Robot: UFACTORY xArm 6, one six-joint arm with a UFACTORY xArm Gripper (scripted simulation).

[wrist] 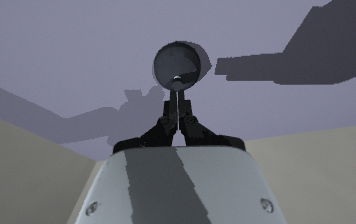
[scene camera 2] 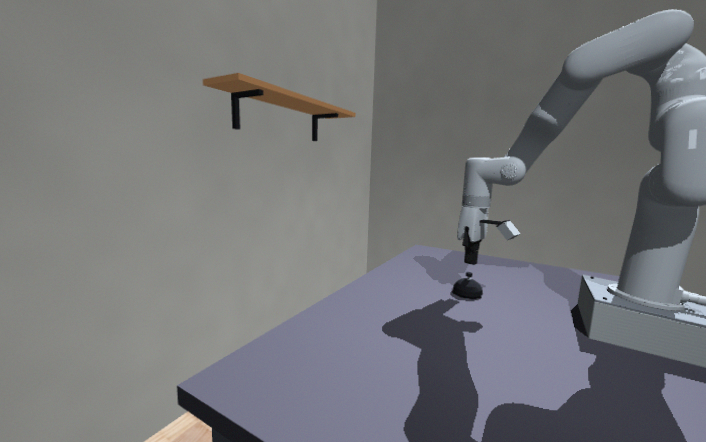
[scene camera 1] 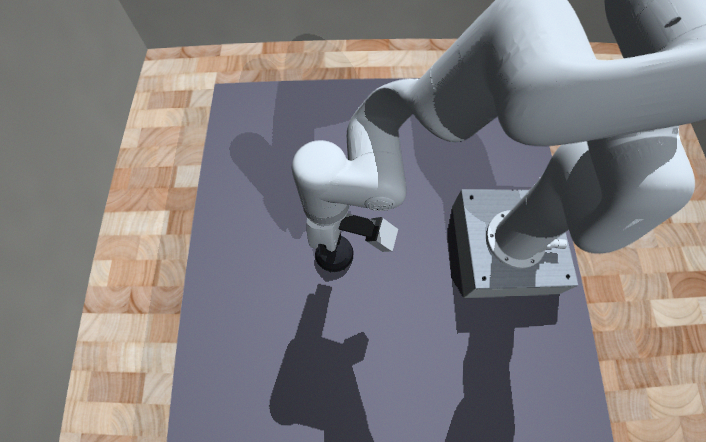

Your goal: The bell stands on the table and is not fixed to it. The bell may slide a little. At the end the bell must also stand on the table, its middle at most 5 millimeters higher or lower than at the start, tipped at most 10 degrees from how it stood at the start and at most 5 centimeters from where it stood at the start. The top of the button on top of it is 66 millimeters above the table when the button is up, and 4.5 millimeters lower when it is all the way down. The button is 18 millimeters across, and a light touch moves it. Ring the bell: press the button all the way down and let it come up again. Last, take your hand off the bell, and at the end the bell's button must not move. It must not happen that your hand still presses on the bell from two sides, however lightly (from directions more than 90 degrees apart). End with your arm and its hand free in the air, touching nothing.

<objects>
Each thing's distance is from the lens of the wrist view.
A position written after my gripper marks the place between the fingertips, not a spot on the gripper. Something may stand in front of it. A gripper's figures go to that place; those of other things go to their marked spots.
my gripper [wrist: 177,99]: 0.14 m
bell [wrist: 177,59]: 0.18 m
</objects>
